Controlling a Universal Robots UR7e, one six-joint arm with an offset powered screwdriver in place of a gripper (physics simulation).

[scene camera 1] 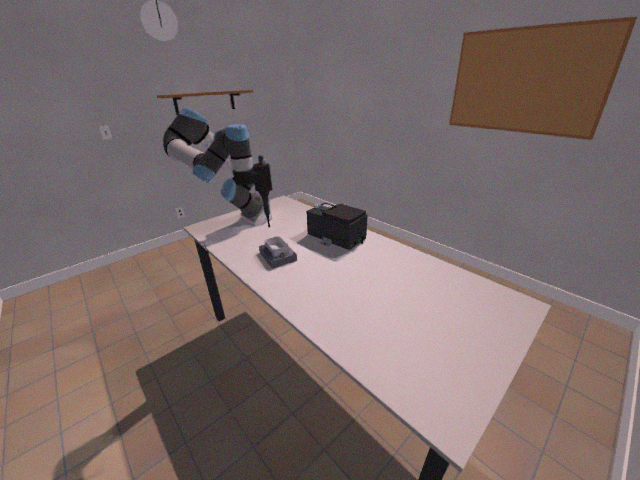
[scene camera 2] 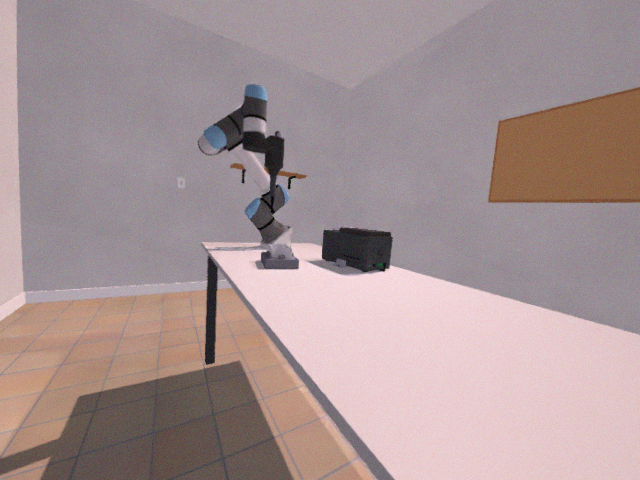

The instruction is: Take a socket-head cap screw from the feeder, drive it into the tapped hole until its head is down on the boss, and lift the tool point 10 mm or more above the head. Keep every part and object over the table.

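Note:
My screwdriver (scene camera 1: 268, 225) (scene camera 2: 271, 210) points straight down, its tip in the air above the table. In scene camera 2 the tip is well above the grey part. Whether a screw sits on the tip is too small to tell. The grey part with the boss (scene camera 1: 277, 247) (scene camera 2: 280, 255) sits on a dark square base (scene camera 1: 279, 260) (scene camera 2: 280, 264) near the table's left edge. The tapped hole and any screw head in it cannot be made out. The black box-shaped feeder (scene camera 1: 337, 225) (scene camera 2: 356, 249) stands to the right of the part; no single screw can be made out there.
The white table (scene camera 1: 392, 310) (scene camera 2: 413, 351) runs towards the cameras, its long left edge close to the dark base. The arm's own base (scene camera 1: 254, 219) stands at the far end of the table. A wall shelf (scene camera 1: 206, 94) (scene camera 2: 289, 173) hangs behind the arm.

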